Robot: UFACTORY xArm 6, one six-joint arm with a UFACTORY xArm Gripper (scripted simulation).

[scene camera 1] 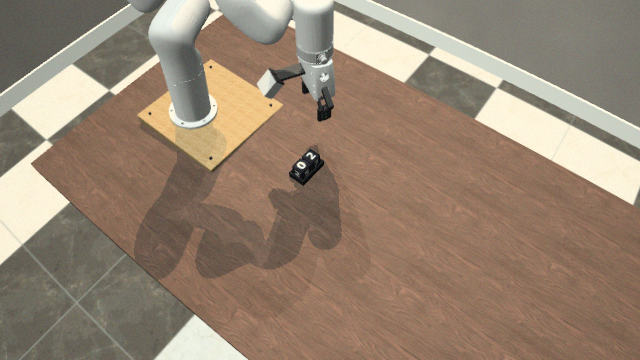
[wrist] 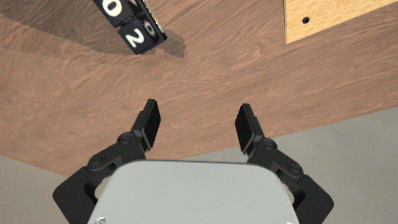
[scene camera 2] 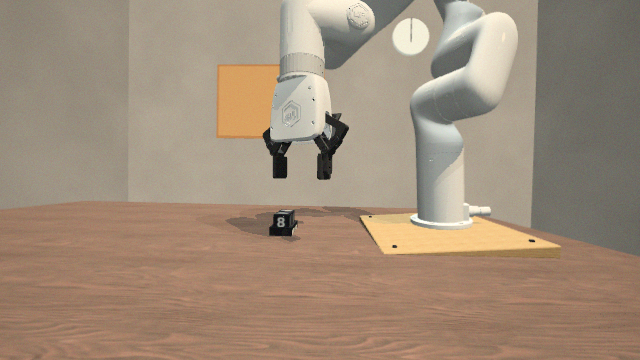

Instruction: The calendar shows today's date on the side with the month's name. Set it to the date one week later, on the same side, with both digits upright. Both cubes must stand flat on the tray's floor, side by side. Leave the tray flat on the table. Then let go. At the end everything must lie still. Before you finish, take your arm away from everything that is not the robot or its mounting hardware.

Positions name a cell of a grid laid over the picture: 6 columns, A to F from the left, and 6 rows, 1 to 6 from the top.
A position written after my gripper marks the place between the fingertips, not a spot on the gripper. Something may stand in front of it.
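Observation:
Looking through scene camera 2, I find my gripper (scene camera 2: C3). Scene camera 1 gives me a view of the gripper (scene camera 1: C2) as well. It is my gripper (wrist: C3) that I see in the wrist view, too.

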